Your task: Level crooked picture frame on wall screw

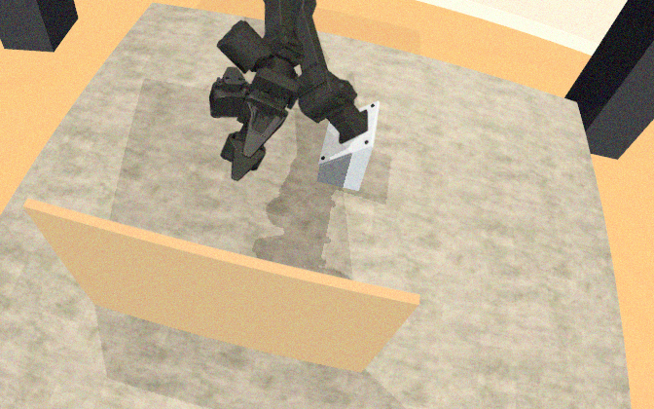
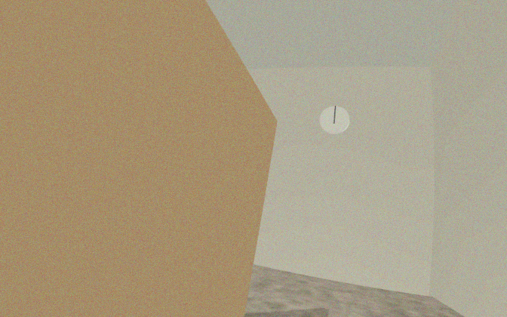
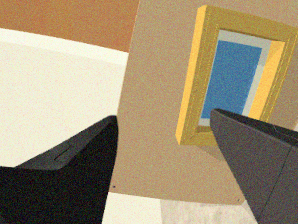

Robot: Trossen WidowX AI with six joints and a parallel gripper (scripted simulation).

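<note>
Right now my gripper tip is 13 cm short of the picture frame, 2 cm to the left of it and 11 cm above it. Also, from my gripper tip: tan wall panel (14 cm ahead, 1 cm to the right, 12 cm below).
</note>
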